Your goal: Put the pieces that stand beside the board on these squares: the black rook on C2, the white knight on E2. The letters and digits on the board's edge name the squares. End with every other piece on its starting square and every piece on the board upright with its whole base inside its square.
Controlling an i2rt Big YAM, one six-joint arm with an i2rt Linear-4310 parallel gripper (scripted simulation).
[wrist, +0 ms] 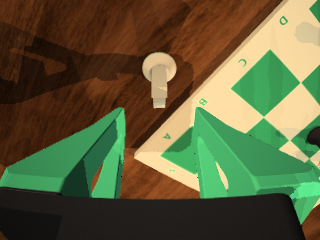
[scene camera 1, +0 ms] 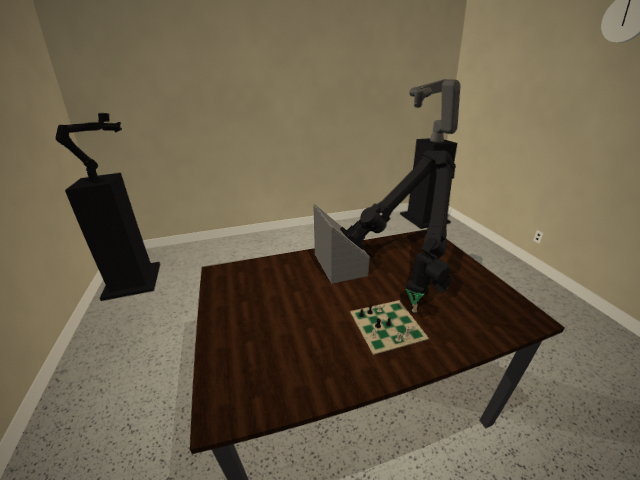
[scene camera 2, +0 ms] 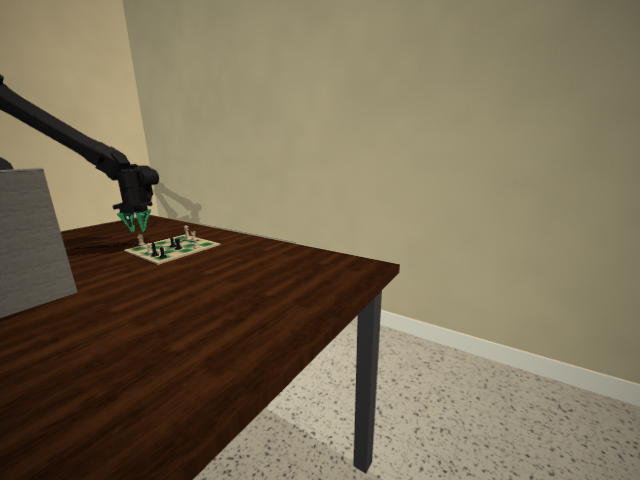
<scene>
A green-and-cream chessboard shows in the wrist view, in scene camera 1 (384,341) and in scene camera 2. One and the same spot on the green-and-cream chessboard: (wrist: 259,89) is (scene camera 2: 159,243).
</scene>
